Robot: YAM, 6 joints.
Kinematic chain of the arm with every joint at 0, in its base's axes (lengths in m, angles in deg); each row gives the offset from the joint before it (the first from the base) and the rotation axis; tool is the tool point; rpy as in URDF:
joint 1: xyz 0 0 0.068 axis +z
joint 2: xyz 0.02 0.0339 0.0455 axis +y
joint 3: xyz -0.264 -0.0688 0 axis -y
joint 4: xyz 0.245 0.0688 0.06 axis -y
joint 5: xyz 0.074 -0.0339 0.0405 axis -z
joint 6: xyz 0.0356 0 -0.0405 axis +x
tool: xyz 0 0 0 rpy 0 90 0
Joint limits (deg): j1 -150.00..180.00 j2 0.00..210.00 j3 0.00..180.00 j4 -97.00..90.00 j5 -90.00..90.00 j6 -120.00..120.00
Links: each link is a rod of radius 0.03 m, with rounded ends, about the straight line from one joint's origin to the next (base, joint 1, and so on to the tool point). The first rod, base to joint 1, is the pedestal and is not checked.
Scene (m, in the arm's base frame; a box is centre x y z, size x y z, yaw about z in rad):
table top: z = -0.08
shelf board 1: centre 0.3 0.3 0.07 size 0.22 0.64 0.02 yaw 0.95
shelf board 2: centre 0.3 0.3 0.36 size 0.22 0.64 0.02 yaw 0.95
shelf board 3: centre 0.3 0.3 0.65 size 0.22 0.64 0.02 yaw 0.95
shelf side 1: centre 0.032 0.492 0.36 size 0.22 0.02 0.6 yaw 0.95
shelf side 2: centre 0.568 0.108 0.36 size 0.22 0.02 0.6 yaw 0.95
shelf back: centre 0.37 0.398 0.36 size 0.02 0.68 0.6 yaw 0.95
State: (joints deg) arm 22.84 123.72 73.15 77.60 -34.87 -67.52
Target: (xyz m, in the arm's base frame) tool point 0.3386 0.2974 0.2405
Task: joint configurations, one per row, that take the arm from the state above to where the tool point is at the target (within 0.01 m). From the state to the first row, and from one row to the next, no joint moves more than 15 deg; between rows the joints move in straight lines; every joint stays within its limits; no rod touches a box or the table.
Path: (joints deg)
1: 30.73 122.40 72.19 78.11 -35.54 -67.52
2: 38.62 121.08 71.24 78.61 -36.22 -67.52

